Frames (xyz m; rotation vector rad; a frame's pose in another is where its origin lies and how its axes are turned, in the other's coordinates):
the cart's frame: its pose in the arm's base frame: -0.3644 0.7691 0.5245 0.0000 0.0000 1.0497
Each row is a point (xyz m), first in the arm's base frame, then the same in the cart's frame.
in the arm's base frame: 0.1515 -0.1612 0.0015
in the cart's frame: -0.5500 -0.9106 -0.5230
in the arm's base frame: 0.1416 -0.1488 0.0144
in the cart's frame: -0.5442 -0.8958 -0.5101
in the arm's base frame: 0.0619 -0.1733 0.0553
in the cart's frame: -0.6051 -0.8389 -0.4692
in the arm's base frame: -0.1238 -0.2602 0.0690
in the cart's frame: -0.7729 -0.7211 -0.4555
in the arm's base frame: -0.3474 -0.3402 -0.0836
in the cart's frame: -0.9536 -0.5670 -0.6081
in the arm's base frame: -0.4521 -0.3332 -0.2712
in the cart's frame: -0.9997 -0.4727 -0.7957
